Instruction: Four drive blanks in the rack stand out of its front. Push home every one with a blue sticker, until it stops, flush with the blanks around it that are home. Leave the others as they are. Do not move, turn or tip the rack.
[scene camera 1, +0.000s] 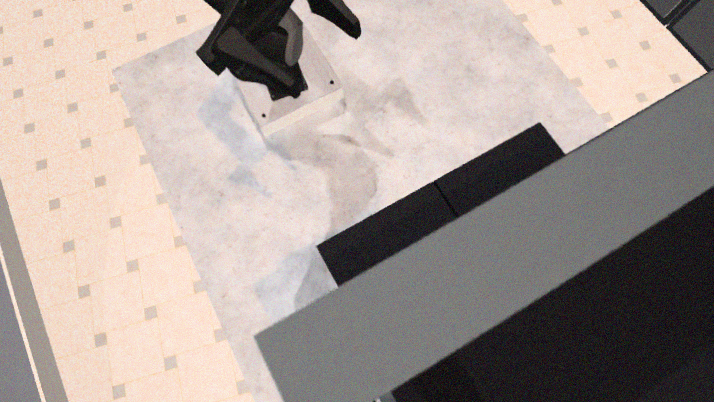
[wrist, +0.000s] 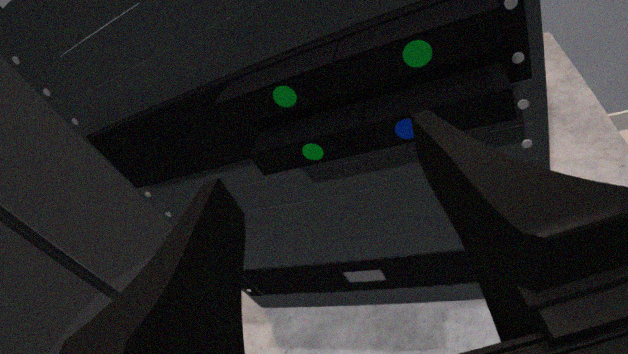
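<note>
In the wrist view, the rack (wrist: 539, 100) fills the upper part. Two upper blanks with green stickers (wrist: 284, 96) (wrist: 417, 53) stand out of its front. Below them a lower blank with a green sticker (wrist: 313, 151) and one with a blue sticker (wrist: 404, 129) also stand out. My gripper (wrist: 319, 167) is open and empty. Its right fingertip covers the right part of the blue sticker; whether it touches that blank I cannot tell. The left fingertip is lower left of the green stickers. In the scene view, two black blanks (scene camera 1: 390, 230) (scene camera 1: 500, 167) jut from the rack's grey top (scene camera 1: 450, 255).
The arm's pale base plate (scene camera 1: 320, 65) lies on the mottled mat (scene camera 1: 200, 200), with the dark arm above it. One gripper finger shows at the top of the scene view. A dark lower ledge of the rack with a pale label (wrist: 364, 276) runs between the fingers in the wrist view.
</note>
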